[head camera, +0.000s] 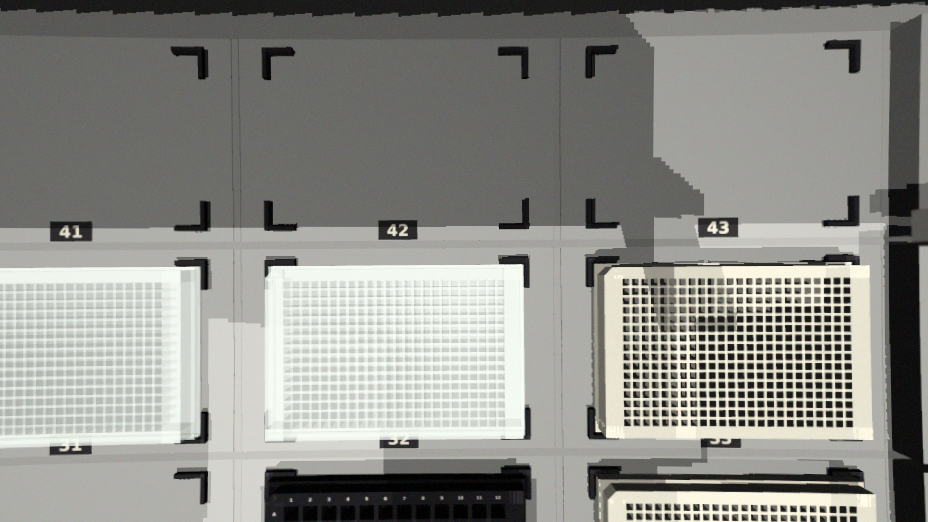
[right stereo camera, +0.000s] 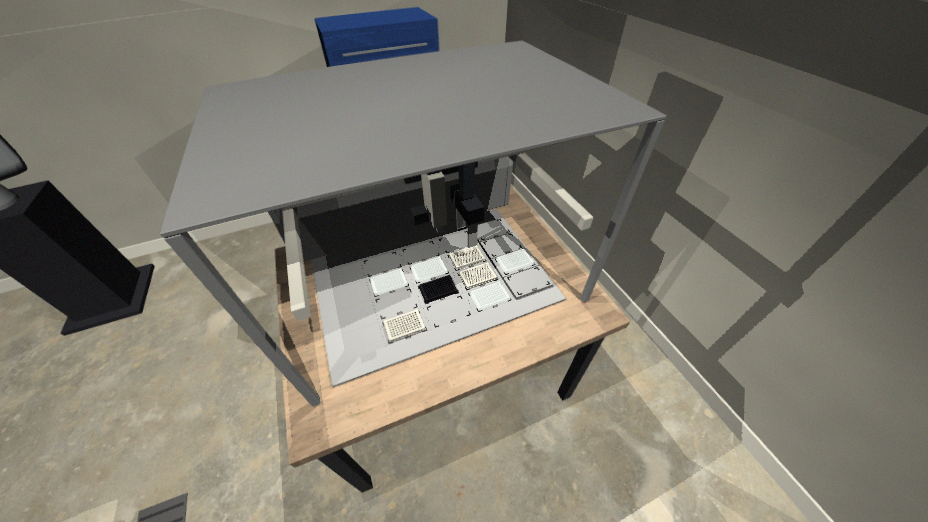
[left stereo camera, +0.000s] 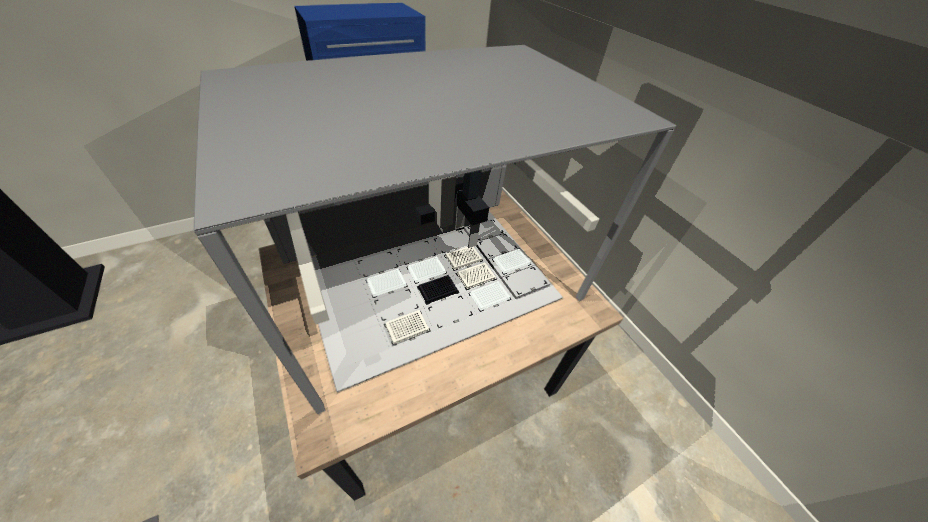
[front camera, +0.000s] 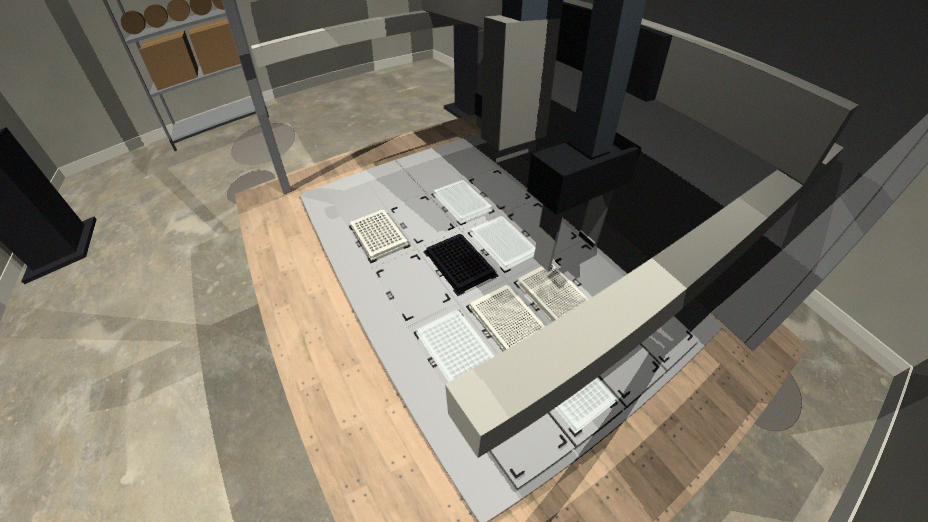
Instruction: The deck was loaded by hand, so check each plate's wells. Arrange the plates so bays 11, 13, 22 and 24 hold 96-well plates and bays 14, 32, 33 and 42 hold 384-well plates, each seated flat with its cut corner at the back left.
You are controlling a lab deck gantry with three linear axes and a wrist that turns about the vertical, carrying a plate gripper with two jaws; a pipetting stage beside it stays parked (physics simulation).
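Pixels of known places: gripper, between the fingertips: [right stereo camera: 466, 237] [left stereo camera: 465, 237] [front camera: 565, 251]; robot's base, origin of its link: [right stereo camera: 389, 342] [left stereo camera: 393, 344] [front camera: 350, 226].
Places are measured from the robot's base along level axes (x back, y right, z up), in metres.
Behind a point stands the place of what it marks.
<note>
My gripper [front camera: 569, 253] {x -0.392, y -0.257, z 0.118 m} [left stereo camera: 473, 236] {x -0.392, y -0.257, z 0.118 m} [right stereo camera: 472, 235] {x -0.392, y -0.257, z 0.118 m} hangs with jaws apart and empty over the back right deck. A cream 384-well plate [head camera: 736, 353] {x -0.392, y -0.257, z 0.014 m} [front camera: 552, 292] {x -0.392, y -0.250, z 0.014 m} lies in bay 33, its cut corner at the back left. Another cream 384-well plate [front camera: 506, 316] {x -0.388, y -0.147, z 0.014 m} [head camera: 739, 509] {x -0.392, y -0.183, z 0.014 m} lies in bay 23. Clear 384-well plates [head camera: 394, 357] {x -0.228, y -0.255, z 0.014 m} [head camera: 84, 357] {x -0.082, y -0.257, z 0.014 m} lie in bays 32 and 31; the one in 32 has its cut corner back left. A black 96-well plate [head camera: 395, 509] {x -0.228, y -0.183, z 0.014 m} [front camera: 459, 261] {x -0.230, y -0.149, z 0.009 m} is in bay 22, a cream 96-well plate [front camera: 379, 233] {x -0.074, y -0.044, z 0.014 m} in 11, clear plates [front camera: 454, 344] {x -0.388, y -0.042, z 0.013 m} [front camera: 587, 403] {x -0.596, y -0.149, z 0.028 m} in 13 and 24.
Bays 41, 42 and 43 at the back of the deck show without plates, as do bays 12, 14 and 21. A pale gantry beam [front camera: 571, 344] {x -0.622, y 0.023, z 0.400 m} crosses the front view and hides part of the deck. The parked pipetting stage [front camera: 519, 84] [right stereo camera: 434, 198] hangs left of my gripper.
</note>
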